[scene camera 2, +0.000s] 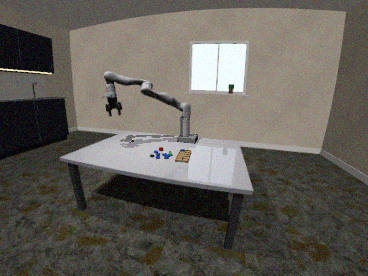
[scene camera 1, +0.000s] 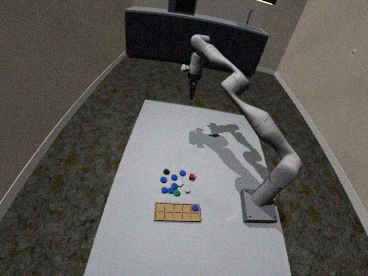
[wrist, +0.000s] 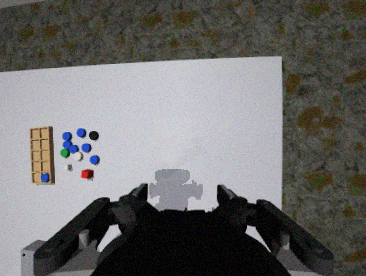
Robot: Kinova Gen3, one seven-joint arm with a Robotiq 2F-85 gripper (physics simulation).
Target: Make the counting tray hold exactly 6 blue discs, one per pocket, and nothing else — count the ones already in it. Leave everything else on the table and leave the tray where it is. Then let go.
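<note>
The wooden counting tray [scene camera 1: 168,212] [scene camera 2: 183,157] [wrist: 41,150] has two rows of pockets. One blue disc [scene camera 1: 195,207] [wrist: 45,177] sits in a corner pocket at the robot-base end; the other pockets look empty. Several loose blue discs [scene camera 1: 174,177] [wrist: 86,148] lie on the table beside the tray, some close together. A green disc [scene camera 1: 177,193] [wrist: 64,153], a white disc [wrist: 78,156] and a black disc [scene camera 1: 166,171] [wrist: 93,135] lie among or beside them. My gripper [scene camera 1: 192,97] [scene camera 2: 115,114] [wrist: 182,191] is open and empty, high above the table's far end, well away from the discs.
A red cube [scene camera 1: 192,176] [wrist: 87,174] and a small whitish block [scene camera 1: 187,191] [wrist: 69,167] lie on the base side of the discs. The robot's base plate [scene camera 1: 259,214] stands at the table's right side in the first scene view. The arm's shadow falls across the table.
</note>
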